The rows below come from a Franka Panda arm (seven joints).
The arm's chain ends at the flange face. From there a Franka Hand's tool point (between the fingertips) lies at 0.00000 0.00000 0.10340 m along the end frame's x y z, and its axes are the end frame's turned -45 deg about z.
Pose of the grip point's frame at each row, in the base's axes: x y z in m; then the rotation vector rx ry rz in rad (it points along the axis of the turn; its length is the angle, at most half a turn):
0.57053, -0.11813, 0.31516, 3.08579, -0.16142, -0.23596
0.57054, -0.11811, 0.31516, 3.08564, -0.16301, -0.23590
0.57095, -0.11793, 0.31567, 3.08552, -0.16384, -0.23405
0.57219, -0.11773, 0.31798, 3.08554, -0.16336, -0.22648
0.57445, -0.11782, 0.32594, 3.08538, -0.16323, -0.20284
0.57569, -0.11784, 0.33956, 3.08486, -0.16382, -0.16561
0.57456, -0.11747, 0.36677, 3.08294, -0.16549, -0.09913
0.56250, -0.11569, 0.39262, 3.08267, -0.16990, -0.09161
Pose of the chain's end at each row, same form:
0.58643, -0.11457, 0.41727, 2.74222, -1.30765, -0.18950
0.58644, -0.11455, 0.41727, 2.74150, -1.30904, -0.18941
0.58673, -0.11434, 0.41780, 2.74148, -1.30994, -0.18763
0.58748, -0.11405, 0.42018, 2.74328, -1.31028, -0.18053
0.58819, -0.11387, 0.42835, 2.74820, -1.31249, -0.15829
0.58699, -0.11348, 0.44225, 2.75543, -1.31662, -0.12319
0.58147, -0.11240, 0.46981, 2.76729, -1.32424, -0.06009
0.56892, -0.11057, 0.49569, 2.76697, -1.32896, -0.05307

